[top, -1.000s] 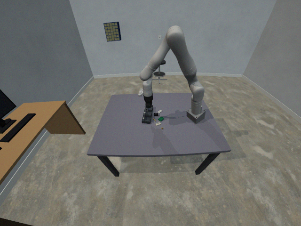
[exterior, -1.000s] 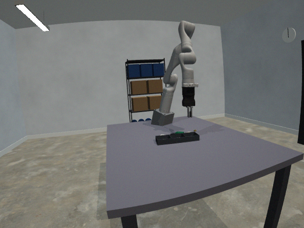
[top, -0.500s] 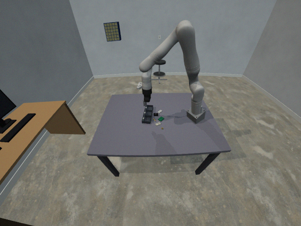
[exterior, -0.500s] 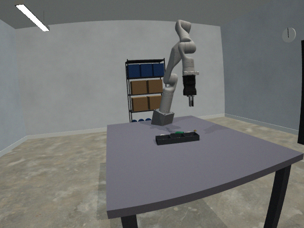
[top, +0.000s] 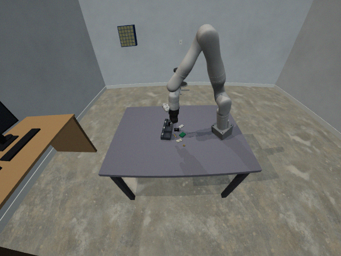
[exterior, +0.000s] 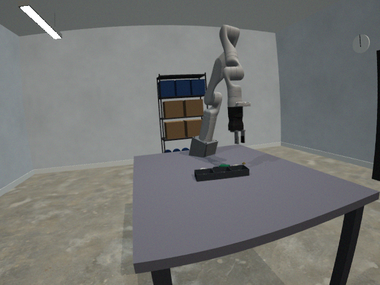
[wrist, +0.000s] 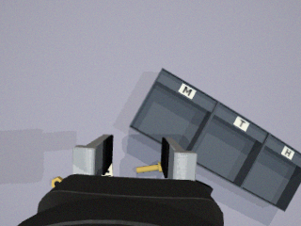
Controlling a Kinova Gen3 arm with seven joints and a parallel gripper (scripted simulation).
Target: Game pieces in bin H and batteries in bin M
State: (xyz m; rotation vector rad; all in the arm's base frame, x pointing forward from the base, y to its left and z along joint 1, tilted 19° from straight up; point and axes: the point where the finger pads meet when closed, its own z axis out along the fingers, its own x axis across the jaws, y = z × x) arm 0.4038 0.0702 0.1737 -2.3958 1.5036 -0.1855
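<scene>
The cream domino lies 160 mm below my hand, 70 mm behind it and 10 mm to the left of it. Also, from my hand: yellow bolt: 150 mm below, 40 mm to the right, 30 mm behind; then dark divided bin: 140 mm below, 110 mm to the right, 50 mm ahead; then green flat piece: 160 mm below, 100 mm behind, 60 mm to the right.
</scene>
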